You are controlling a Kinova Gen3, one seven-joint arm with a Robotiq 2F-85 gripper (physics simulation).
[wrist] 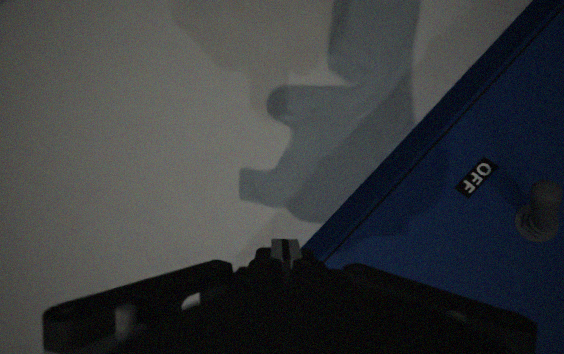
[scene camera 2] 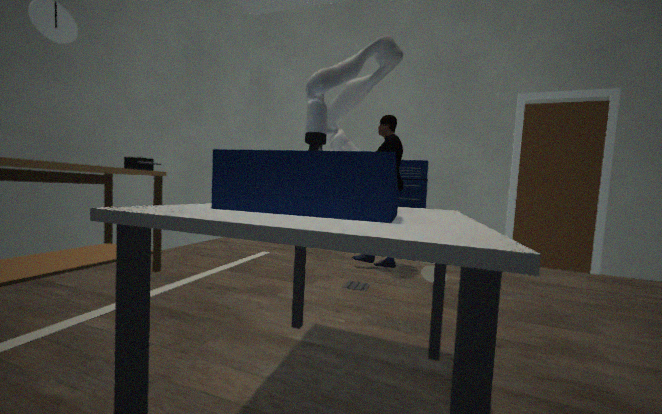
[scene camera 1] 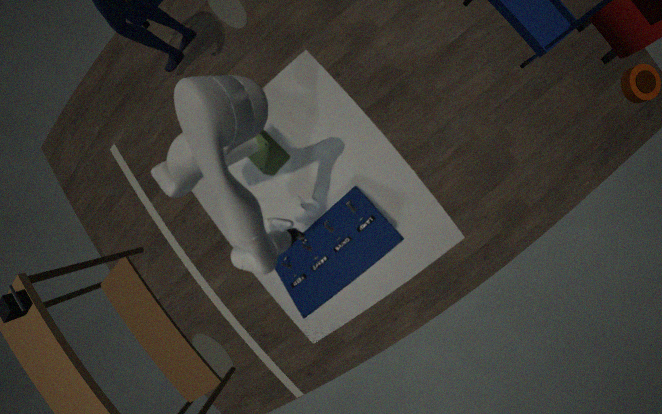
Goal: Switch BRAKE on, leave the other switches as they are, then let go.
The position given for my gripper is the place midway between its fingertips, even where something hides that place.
Note:
In view: my gripper (wrist: 283,257) and a blue switch panel (scene camera 2: 355,185).
The blue switch panel is seen too in the wrist view (wrist: 450,207) and in scene camera 1 (scene camera 1: 360,238).

